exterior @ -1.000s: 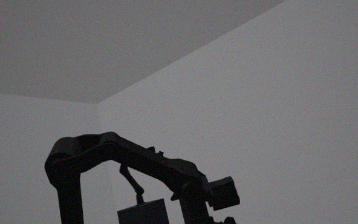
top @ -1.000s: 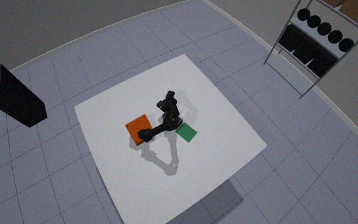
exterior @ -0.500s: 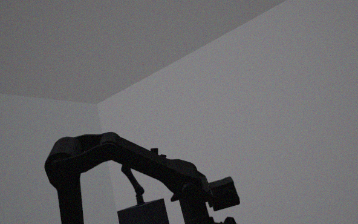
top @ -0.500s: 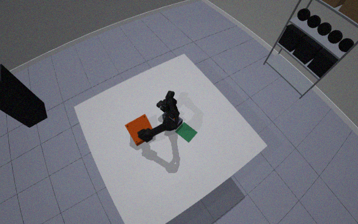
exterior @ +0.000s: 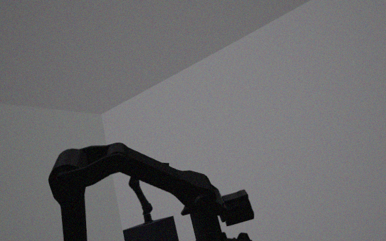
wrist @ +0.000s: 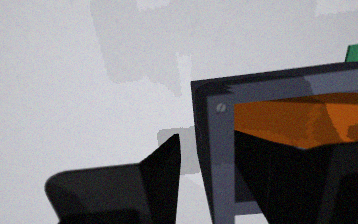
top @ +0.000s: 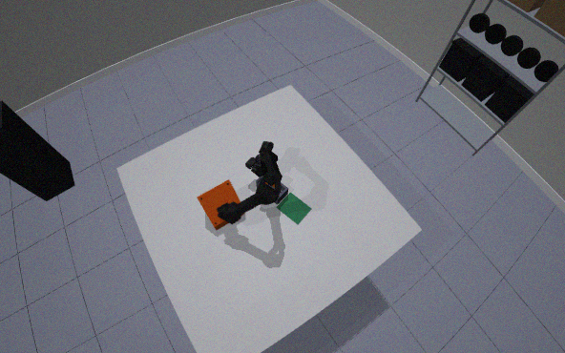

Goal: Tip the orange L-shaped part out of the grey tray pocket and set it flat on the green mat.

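Right now the orange L-shaped part is 10 mm ahead of my gripper tip, 50 mm to the right of it and 10 mm below it. Round my gripper tip: green mat: 60 mm ahead, 220 mm to the right, 60 mm below.
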